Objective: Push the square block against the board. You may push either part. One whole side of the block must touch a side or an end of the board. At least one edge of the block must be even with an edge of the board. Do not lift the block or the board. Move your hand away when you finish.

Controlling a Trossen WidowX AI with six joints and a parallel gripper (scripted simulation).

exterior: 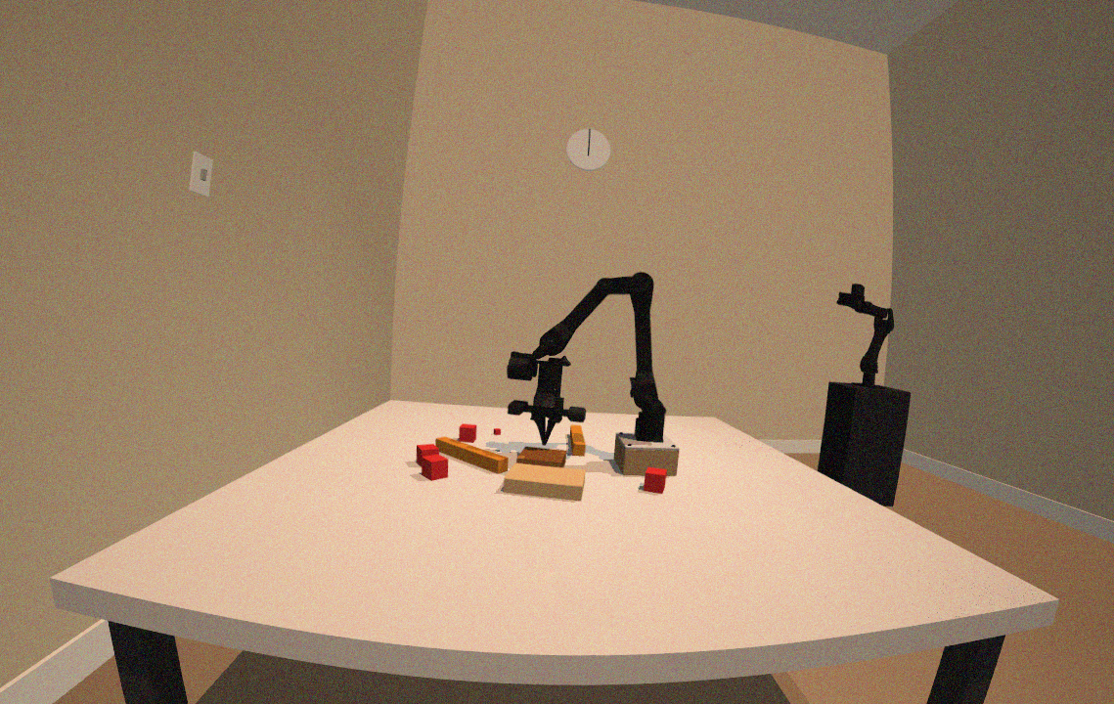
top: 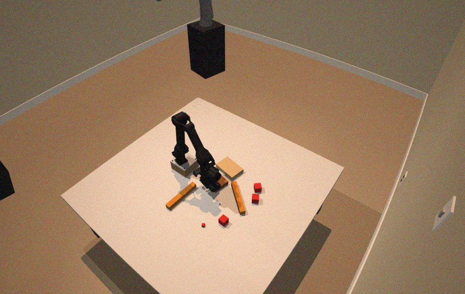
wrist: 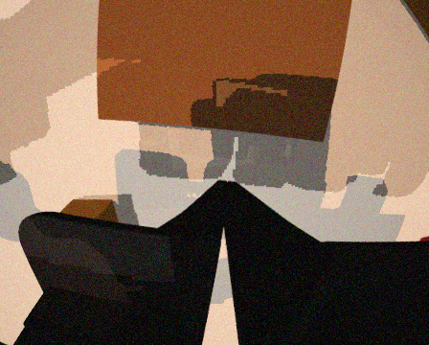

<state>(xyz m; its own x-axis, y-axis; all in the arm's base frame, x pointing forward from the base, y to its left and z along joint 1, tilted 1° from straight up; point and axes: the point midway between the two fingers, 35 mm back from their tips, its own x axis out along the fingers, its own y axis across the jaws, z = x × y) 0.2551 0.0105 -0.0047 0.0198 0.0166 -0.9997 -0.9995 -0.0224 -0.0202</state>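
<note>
My gripper tip is now 80 mm to the right of the square block, 20 mm above it and 10 mm past it. From my gripper tip the other things lie so: flat tan block: 210 mm to the left, 50 mm behind, 20 mm below.
</note>
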